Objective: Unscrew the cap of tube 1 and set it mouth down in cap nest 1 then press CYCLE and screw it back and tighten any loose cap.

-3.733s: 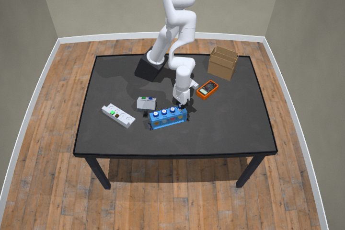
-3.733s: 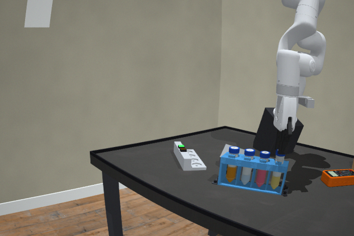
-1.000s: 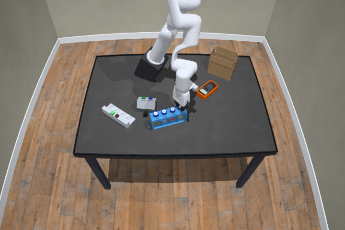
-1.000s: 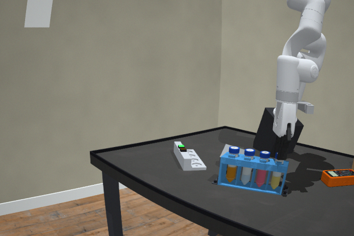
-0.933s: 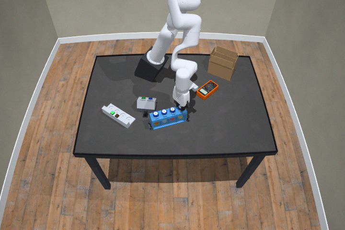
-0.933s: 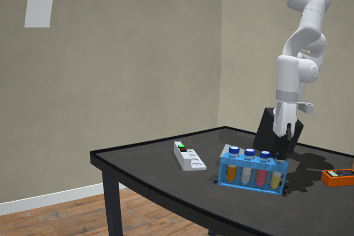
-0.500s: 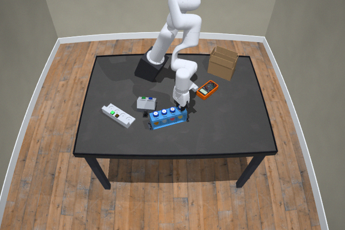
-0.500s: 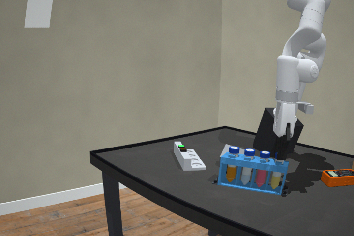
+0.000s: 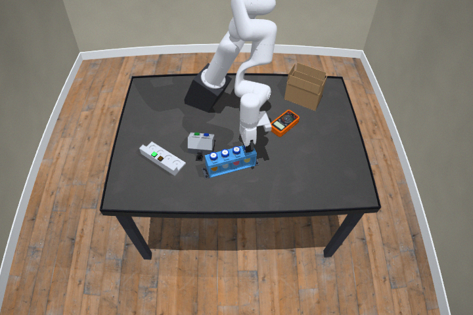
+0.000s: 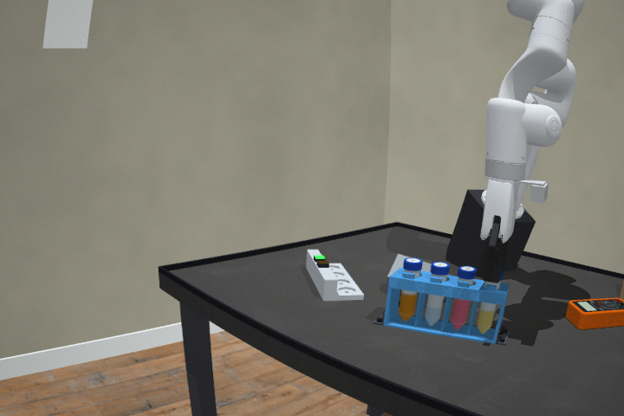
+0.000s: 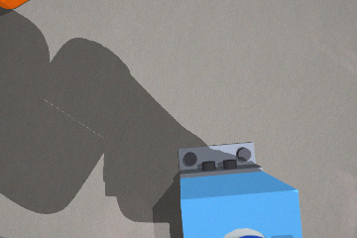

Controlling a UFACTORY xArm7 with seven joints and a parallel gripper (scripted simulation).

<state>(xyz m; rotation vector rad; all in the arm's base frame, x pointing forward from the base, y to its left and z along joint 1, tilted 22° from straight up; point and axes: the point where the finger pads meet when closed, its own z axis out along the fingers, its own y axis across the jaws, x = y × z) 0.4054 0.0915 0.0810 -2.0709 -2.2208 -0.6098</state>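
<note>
Right now my hand is 1 cm above the cap 1. Also, from my hand: grey key housing (20 cm to the right, 12 cm behind, 8 cm below).
</note>
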